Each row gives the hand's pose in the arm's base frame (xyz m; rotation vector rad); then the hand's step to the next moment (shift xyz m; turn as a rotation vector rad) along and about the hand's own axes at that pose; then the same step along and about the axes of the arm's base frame.
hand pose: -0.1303 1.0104 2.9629 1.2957 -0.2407 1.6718
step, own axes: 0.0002 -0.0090 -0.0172 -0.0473 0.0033 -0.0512
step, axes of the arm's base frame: -0.0040 0.0159 -0.0104 -0.0368 0.0052 -0.0590
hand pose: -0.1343 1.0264 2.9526 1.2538 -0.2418 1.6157
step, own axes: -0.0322 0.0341 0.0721 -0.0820 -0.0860 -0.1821
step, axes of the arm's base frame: 0.0135 -0.0828 0.0191 -0.0465 0.1130 -0.1799
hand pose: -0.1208 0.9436 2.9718 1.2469 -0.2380 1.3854
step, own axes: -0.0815 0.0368 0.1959 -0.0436 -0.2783 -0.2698
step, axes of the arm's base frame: 0.0493 -0.2064 0.0364 0.0747 0.2562 -0.2845
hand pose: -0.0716 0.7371 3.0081 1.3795 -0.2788 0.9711
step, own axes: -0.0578 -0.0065 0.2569 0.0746 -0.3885 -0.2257
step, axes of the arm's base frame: 0.0624 -0.2555 0.0147 0.2403 0.2770 -0.2701
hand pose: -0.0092 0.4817 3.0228 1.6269 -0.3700 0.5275
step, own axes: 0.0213 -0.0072 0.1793 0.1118 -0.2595 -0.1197
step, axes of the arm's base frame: 0.0436 -0.1752 -0.0073 0.2164 0.1583 -0.1492
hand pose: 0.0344 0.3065 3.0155 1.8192 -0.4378 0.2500
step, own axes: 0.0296 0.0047 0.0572 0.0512 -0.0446 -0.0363
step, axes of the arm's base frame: 0.0218 -0.0608 -0.0009 0.0670 0.0369 -0.0087
